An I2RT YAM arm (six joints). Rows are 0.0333 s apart.
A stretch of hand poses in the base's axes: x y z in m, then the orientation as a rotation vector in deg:
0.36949, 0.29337, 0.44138, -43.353, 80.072, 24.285
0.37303, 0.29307, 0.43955, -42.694, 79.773, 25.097
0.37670, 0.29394, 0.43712, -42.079, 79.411, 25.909
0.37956, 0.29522, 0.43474, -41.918, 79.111, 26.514
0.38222, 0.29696, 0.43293, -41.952, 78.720, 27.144
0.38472, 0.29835, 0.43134, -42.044, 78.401, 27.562
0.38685, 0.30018, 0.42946, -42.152, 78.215, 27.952
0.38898, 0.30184, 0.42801, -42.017, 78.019, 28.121
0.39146, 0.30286, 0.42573, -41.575, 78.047, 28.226
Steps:
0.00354, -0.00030, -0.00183, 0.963, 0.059, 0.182
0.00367, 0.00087, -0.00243, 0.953, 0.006, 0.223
0.00286, 0.00128, -0.00238, 0.514, -0.029, 0.352
0.00266, 0.00174, -0.00181, 0.422, -0.106, 0.504
0.00250, 0.00139, -0.00159, 0.251, -0.125, 0.388
0.00213, 0.00183, -0.00188, 0.181, -0.018, 0.354
0.00213, 0.00166, -0.00145, 0.244, -0.101, 0.068
0.00248, 0.00102, -0.00228, 0.349, 0.088, -0.201

